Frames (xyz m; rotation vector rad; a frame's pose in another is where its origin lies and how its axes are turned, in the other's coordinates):
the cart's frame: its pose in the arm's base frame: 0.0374 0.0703 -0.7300 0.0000 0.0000 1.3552
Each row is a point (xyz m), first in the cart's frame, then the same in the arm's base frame.
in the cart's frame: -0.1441 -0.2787 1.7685
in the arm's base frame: 0.2788 -0.1301 1.0385
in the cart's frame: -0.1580 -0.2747 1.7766
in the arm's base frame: 0.2719 -0.1428 1.0466
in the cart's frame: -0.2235 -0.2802 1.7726
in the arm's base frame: 0.2633 -0.2080 1.0426
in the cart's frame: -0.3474 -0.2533 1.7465
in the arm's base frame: 0.2105 -0.3232 1.0165
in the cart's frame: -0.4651 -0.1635 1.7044
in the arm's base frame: 0.0976 -0.4190 0.9744
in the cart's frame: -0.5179 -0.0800 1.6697
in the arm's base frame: 0.0048 -0.4527 0.9397
